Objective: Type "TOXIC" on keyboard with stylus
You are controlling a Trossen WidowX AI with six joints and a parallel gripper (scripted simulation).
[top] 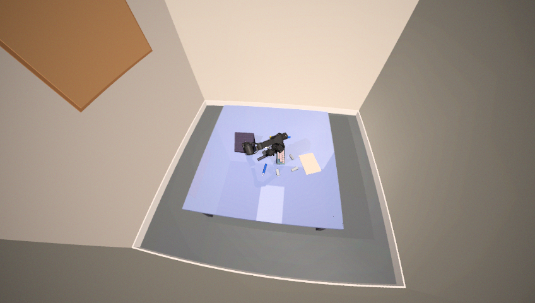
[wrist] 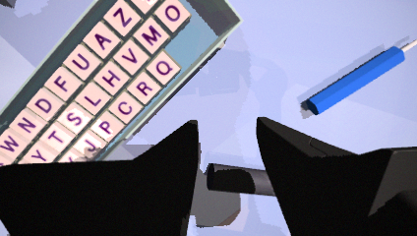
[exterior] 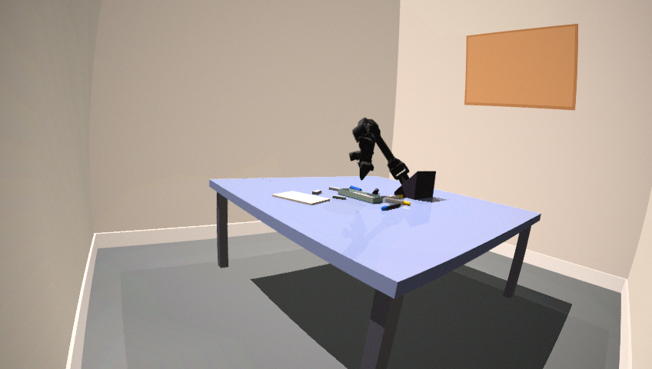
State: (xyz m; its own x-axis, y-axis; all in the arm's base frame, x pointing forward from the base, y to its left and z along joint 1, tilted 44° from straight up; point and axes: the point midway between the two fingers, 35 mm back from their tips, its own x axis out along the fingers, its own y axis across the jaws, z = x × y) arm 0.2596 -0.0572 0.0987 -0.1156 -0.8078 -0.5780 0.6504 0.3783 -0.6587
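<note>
My gripper tip is now 140 mm to the left of the blue stylus, 100 mm past it and 70 mm above it. The rest, counted from my gripper tip: cream notepad: 330 mm ahead, 70 mm below, 50 mm to the right; black pen: 260 mm to the left, 130 mm ahead, 70 mm below; Q key: 60 mm below, 40 mm ahead, 10 mm to the left.
</note>
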